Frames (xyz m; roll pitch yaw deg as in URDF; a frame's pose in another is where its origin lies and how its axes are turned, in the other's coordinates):
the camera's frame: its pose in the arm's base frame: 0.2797 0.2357 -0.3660 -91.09 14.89 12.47
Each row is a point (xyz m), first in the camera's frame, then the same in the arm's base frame.
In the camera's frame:
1: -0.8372 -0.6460 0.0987
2: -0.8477 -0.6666 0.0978
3: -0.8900 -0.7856 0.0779
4: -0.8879 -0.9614 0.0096
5: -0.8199 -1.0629 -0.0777
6: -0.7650 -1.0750 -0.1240
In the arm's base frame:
1: -0.3727 0.2051 0.4715
2: -0.3773 0.2035 0.4941
3: -0.3835 0.1841 0.6203
4: -0.3230 0.1310 0.7909
5: -0.2146 0.0675 0.8731
6: -0.1496 0.0347 0.8716

